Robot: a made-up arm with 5 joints.
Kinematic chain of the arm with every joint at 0, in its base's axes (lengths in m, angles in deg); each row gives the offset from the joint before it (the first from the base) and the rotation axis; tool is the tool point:
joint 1: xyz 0 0 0.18 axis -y
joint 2: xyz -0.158 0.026 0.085 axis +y
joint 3: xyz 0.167 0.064 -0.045 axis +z
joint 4: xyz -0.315 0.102 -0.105 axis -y
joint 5: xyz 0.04 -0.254 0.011 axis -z
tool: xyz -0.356 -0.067 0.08
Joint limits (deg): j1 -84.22..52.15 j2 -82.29..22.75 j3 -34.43..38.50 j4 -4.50..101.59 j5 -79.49..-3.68
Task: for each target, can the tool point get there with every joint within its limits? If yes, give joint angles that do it. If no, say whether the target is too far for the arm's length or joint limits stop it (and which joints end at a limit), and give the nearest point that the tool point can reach.
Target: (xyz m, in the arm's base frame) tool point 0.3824 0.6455 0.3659
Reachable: no: joint limits stop it (at a limit: joint 1, joint 2, joint 3, joint 5) | nearest point 0.4007 0.1751 0.1226 | short by 0.530 m
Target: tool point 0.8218 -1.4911 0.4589
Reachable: no: too far | nearest point 0.2603 -0.5455 0.2694 | short by 1.116 m
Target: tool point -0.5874 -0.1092 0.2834
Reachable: yes | joints -45.35 -20.03 -16.91 52.58 -26.68
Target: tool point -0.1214 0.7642 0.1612
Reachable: no: joint limits stop it (at a limit: joint 2, joint 3, joint 5) | nearest point -0.4283 0.2517 0.1137 | short by 0.599 m
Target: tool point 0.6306 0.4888 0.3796
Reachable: no: joint limits stop it (at a limit: joint 1, joint 2, joint 3, joint 5) | nearest point 0.3974 0.1595 0.1511 | short by 0.464 m
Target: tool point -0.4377 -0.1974 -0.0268
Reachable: yes | joints -28.02 -29.64 -17.00 89.26 -38.36
